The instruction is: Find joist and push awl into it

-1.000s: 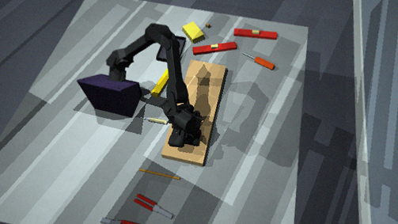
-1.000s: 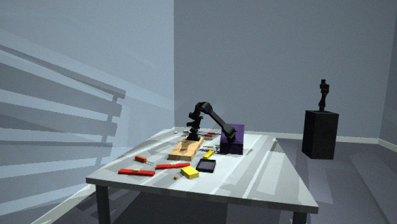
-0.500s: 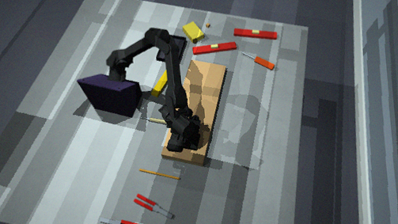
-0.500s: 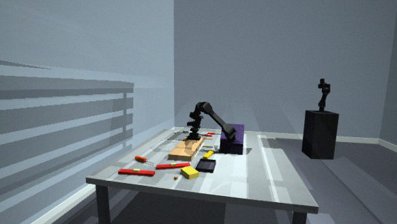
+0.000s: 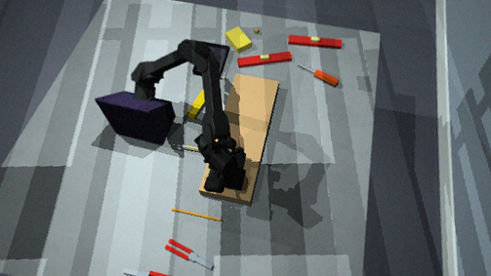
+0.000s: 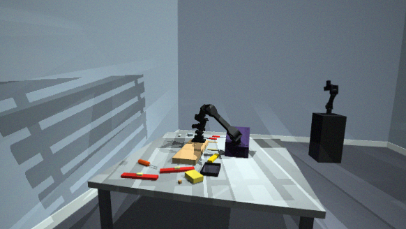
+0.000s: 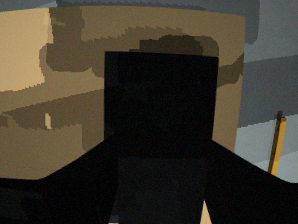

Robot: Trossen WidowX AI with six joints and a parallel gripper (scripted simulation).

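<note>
Right now the tray is 55 cm to the left of my gripper tip, 15 cm behind it and 5 cm below it. Round my gripper tip: awl 18 cm behind, 12 cm to the left, 6 cm below; then stud finder 2 cm above, 1 cm ahead; then pencil 13 cm to the right, 10 cm behind, 6 cm below.
</note>
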